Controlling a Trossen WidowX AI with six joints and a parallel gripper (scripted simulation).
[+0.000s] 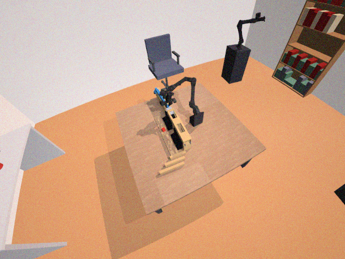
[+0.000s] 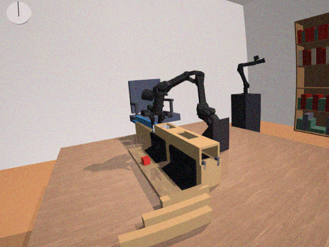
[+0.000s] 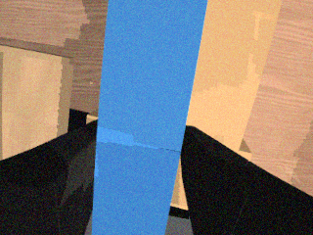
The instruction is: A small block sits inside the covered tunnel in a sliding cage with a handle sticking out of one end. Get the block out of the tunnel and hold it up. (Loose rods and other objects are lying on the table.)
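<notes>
My gripper tip is 120 mm short of the small red block, 230 mm to the right of it and 100 mm above it. The rest, counted from my gripper tip: tan covered tunnel: 20 mm ahead, 70 mm to the left, 50 mm below.
</notes>
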